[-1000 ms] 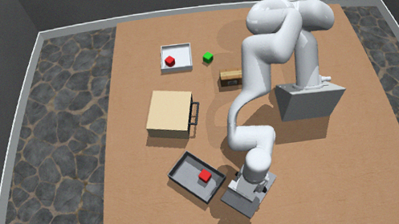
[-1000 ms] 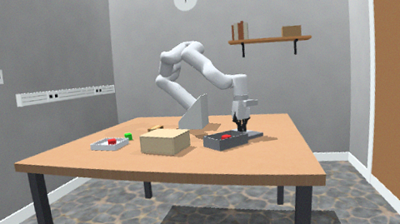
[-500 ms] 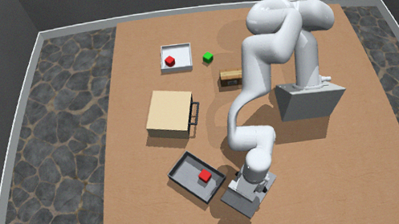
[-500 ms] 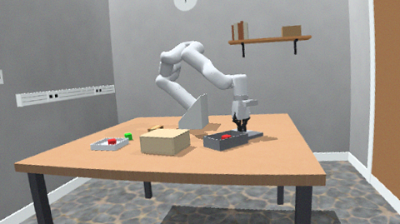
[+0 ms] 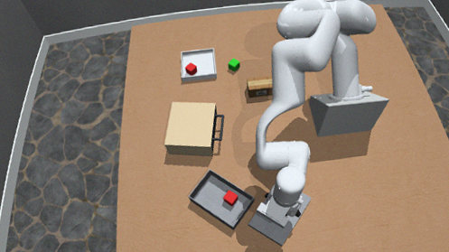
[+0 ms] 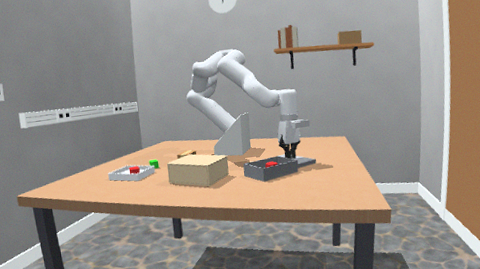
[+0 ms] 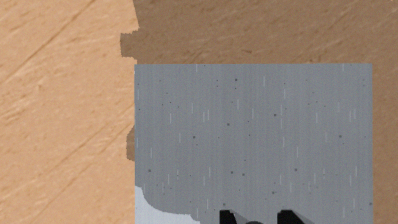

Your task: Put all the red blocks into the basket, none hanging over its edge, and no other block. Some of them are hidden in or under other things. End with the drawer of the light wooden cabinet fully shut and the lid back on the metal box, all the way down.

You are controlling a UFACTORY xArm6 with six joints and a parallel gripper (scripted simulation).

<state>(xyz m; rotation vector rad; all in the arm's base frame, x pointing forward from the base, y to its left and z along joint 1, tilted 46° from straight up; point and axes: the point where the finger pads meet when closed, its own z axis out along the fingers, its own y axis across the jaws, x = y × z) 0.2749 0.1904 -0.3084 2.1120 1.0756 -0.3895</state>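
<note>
Right now the flat lid is 3 cm below my hand. Round my hand: metal box: 19 cm ahead, 5 cm to the right, 1 cm below; then white basket: 65 cm to the right, 27 cm ahead, 3 cm below; then taped cardboard box: 50 cm to the right, 2 cm ahead.
</note>
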